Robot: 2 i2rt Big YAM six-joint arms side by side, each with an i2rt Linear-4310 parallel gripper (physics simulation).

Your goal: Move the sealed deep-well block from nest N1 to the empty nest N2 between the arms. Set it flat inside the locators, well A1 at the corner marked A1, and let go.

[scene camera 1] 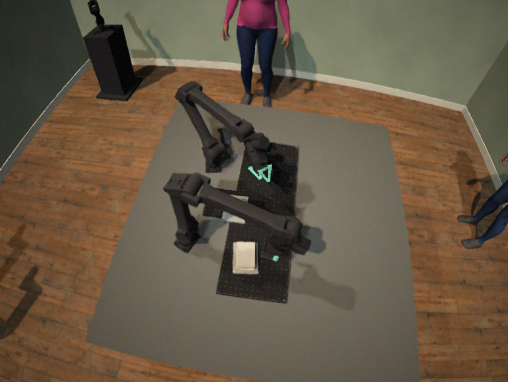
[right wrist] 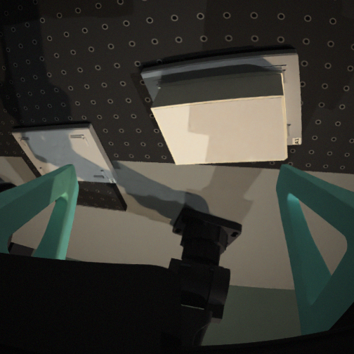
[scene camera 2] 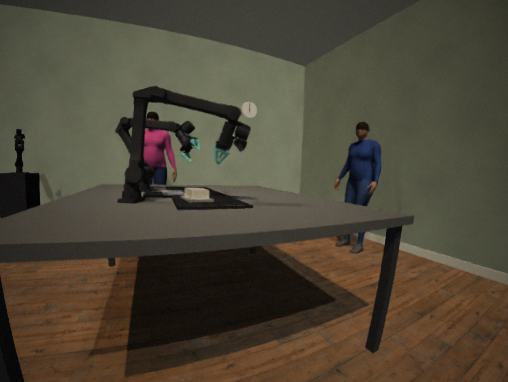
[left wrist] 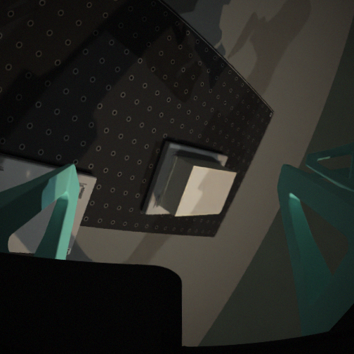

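Where they show: left gripper, fingertip midpoint: (scene camera 1: 264, 180) (scene camera 2: 195, 156); right gripper, fingertip midpoint: (scene camera 1: 268, 244) (scene camera 2: 216, 162); left arm's base, link origin: (scene camera 1: 213, 164) (scene camera 2: 143, 190); right arm's base, link origin: (scene camera 1: 187, 240) (scene camera 2: 131, 201).
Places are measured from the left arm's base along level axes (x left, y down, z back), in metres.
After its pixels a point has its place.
The cream, box-shaped deep-well block (scene camera 1: 245, 255) @(x -0.602, y -0.066, z -0.159 m) (scene camera 2: 197, 193) @(x -0.657, y -0.051, z -0.141 m) (left wrist: 207, 192) (right wrist: 225, 130) sits on the pale plate of nest N1 (scene camera 1: 246, 273) @(x -0.677, y -0.023, z -0.160 m) (right wrist: 295, 100). Nest N2 (scene camera 1: 235, 216) @(x -0.369, y -0.027, z -0.121 m) (left wrist: 82, 200) (right wrist: 60, 150) is a bare pale plate with small locators, partly hidden by the right arm in scene camera 1. Corner lettering is too small to read. My left gripper (scene camera 1: 261, 172) @(x -0.305, y -0.242, z -0.259 m) (scene camera 2: 191, 150) @(x -0.305, y -0.242, z -0.259 m) (left wrist: 177, 175) is open and empty, high over the board's upper part in scene camera 1. My right gripper (scene camera 2: 220, 156) @(x -0.613, y -0.199, z -0.255 m) (right wrist: 177, 175) is open and empty, raised above the board, beside the block in scene camera 1.
A black perforated board (scene camera 1: 252, 290) @(x -0.759, y -0.013, z -0.183 m) (scene camera 2: 215, 204) @(x -0.755, y -0.013, z -0.185 m) (right wrist: 225, 25) lies on the grey table (scene camera 1: 350, 325) @(x -0.968, y 0.000, z -0.625 m) (scene camera 2: 280, 220) @(x -1.071, y 0.000, z -0.275 m). The right arm (scene camera 1: 245, 212) @(x -0.624, y -0.494, z -0.148 m) passes above N2. The left arm's base (right wrist: 207, 230) stands beyond the nests in the right wrist view. Two people stand by the table.
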